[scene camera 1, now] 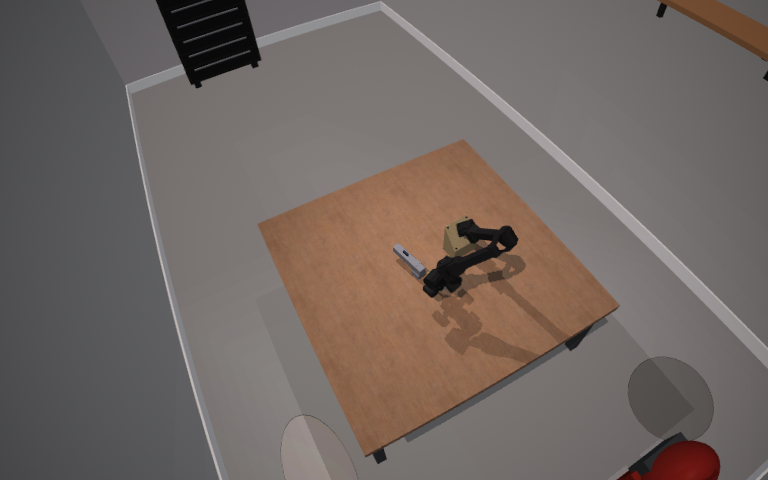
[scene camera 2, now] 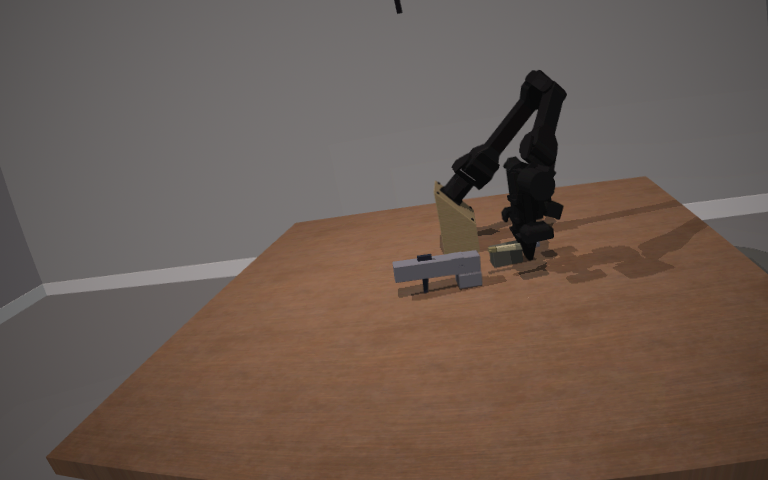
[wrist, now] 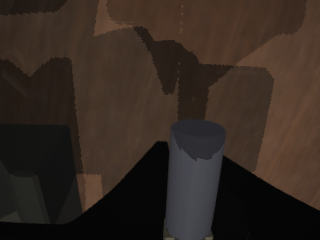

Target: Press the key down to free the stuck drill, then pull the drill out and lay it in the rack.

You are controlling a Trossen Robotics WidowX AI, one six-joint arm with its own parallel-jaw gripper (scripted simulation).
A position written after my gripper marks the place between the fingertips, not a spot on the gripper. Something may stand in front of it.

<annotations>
My gripper [scene camera 2: 529, 259] holds a drill.
</annotations>
